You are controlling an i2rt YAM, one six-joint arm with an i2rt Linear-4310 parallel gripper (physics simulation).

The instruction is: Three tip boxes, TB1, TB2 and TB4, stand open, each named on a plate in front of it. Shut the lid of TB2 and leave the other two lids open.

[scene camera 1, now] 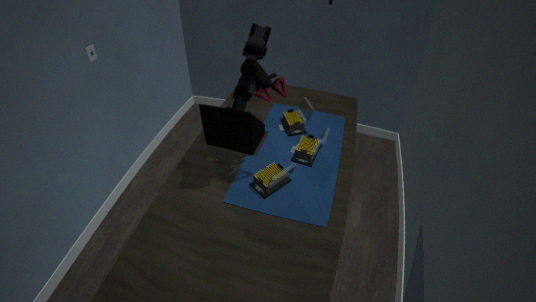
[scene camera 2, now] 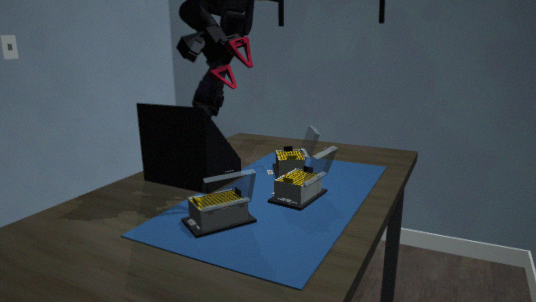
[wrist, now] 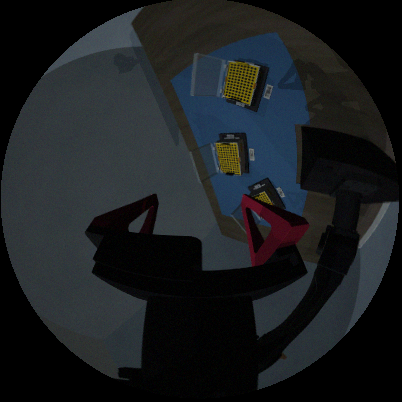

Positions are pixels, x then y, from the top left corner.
Labels:
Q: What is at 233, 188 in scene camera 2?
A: A tip box lid.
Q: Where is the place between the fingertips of my gripper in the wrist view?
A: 199, 198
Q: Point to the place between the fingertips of my gripper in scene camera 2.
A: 242, 78

